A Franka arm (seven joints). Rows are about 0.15 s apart.
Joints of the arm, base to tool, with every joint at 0 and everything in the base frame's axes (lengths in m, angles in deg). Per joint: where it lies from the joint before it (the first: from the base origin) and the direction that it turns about. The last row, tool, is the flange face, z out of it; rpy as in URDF.
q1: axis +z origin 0 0 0.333
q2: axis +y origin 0 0 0
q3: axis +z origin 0 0 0.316
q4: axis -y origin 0.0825 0 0
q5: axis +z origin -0.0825 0 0.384
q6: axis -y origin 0 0 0
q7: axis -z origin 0.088 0 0
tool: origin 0 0 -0.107 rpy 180 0 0
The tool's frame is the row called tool.
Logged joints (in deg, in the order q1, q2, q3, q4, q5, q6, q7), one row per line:
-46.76, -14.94, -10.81, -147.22, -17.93, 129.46, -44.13
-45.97, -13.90, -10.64, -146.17, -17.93, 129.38, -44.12
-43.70, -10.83, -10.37, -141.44, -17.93, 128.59, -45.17
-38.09, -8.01, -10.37, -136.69, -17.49, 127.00, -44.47
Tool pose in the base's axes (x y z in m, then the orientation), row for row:
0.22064, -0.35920, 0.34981, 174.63, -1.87, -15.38
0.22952, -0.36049, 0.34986, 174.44, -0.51, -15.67
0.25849, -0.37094, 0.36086, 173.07, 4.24, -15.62
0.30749, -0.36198, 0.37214, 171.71, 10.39, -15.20
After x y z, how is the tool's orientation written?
As a rotation vector, in degrees.
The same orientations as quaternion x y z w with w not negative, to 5 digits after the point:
0.99526, -0.01066, -0.08765, 0.04086
0.99509, -0.00291, -0.08939, 0.04237
0.99421, 0.02436, -0.08973, 0.05386
0.99228, 0.06004, -0.08784, 0.06371

